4 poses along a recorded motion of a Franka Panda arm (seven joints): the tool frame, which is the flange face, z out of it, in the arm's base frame.
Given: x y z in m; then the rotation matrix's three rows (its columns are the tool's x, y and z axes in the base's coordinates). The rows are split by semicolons.
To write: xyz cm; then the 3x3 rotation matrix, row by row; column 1 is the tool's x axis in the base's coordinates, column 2 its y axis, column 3 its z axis. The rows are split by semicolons. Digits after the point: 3 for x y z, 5 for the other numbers.
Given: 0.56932 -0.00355 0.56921; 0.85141 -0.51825 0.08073; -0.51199 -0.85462 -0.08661; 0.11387 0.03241 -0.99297
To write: 56.932 -0.355 56.921; 0.85141 -0.51825 0.08073; -0.51199 -0.85462 -0.08661; 0.11387 0.03241 -0.99297
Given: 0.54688 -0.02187 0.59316; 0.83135 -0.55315 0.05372; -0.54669 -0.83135 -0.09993; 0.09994 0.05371 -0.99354
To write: 54.688 -2.187 59.316; 0.83135 -0.55315 0.05372; -0.54669 -0.83135 -0.09993; 0.09994 0.05371 -0.99354
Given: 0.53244 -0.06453 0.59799; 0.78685 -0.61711 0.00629; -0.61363 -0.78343 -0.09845; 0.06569 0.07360 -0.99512
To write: 53.244 -6.453 59.799; 0.78685 -0.61711 0.00629; -0.61363 -0.78343 -0.09845; 0.06569 0.07360 -0.99512
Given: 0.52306 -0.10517 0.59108; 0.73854 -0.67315 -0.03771; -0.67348 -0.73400 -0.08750; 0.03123 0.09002 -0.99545
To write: 52.306 -10.517 59.108; 0.73854 -0.67315 -0.03771; -0.67348 -0.73400 -0.08750; 0.03123 0.09002 -0.99545
